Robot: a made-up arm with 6 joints.
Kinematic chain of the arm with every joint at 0, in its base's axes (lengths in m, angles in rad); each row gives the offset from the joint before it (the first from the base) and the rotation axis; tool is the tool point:
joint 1: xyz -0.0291 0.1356 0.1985 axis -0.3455 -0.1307 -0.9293
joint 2: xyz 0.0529 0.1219 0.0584 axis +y
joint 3: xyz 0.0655 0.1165 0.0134 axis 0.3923 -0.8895 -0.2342
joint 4: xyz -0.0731 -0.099 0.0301 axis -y
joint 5: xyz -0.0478 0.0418 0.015 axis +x
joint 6: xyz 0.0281 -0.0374 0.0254 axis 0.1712 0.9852 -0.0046
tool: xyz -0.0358 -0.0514 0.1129
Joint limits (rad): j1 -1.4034..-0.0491 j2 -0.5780..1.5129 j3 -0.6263..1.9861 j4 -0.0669..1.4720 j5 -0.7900..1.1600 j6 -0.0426..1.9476
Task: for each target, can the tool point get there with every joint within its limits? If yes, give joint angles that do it. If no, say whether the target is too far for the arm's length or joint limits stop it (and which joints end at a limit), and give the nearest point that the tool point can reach.
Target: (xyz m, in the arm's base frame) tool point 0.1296 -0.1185 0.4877
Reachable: no: joint limits stop it (at a limit: joint 1, joint 2, joint 3) | nearest point -0.0097 0.0263 0.4537 | short by 0.204 m
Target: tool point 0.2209 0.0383 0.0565
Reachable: no: joint limits stop it (at a limit: joint 1, joint 2, joint 3, joint 4) | nearest point 0.1740 0.1923 0.1566 | short by 0.190 m
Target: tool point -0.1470 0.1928 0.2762
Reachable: yes | joints -0.1778 0.4473 0.6933 0.7763 0.2774 0.2889
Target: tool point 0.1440 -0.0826 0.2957
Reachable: no: joint limits stop it (at a limit: joint 1, joint 2) | nearest point -0.0075 0.0401 0.3508 | short by 0.203 m
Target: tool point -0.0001 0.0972 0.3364
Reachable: yes | joints -1.2349 -0.2049 -0.1706 1.3073 0.6729 0.5419
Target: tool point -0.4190 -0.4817 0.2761
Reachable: no: too far | nearest point -0.2995 -0.0246 0.3007 | short by 0.473 m
